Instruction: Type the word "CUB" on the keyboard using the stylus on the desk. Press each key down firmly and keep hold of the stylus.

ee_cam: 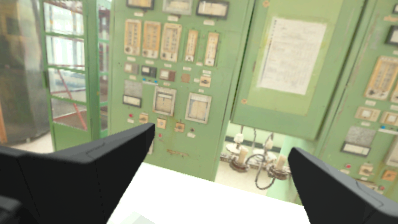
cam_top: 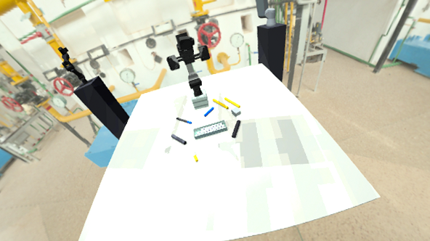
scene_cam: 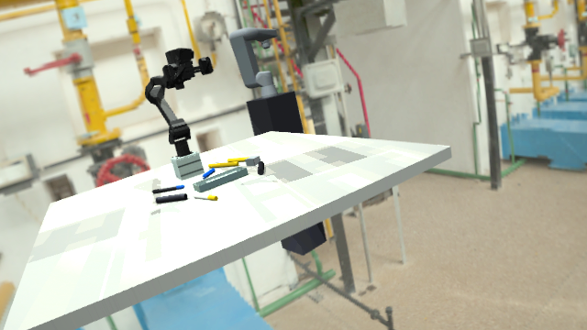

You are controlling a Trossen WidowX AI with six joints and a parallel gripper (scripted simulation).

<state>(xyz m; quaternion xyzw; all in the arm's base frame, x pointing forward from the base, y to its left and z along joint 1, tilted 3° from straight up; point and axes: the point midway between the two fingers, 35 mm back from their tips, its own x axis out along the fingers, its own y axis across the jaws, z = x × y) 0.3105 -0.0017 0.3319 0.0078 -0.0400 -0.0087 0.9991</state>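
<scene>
My gripper tip is now 43 cm above the blue stylus and 18 cm past it. Also, from my gripper tip: grey block (42 cm below, 18 cm to the left, 10 cm behind); yellow-tipped pin (43 cm below, 14 cm to the right, 10 cm ahead).
</scene>
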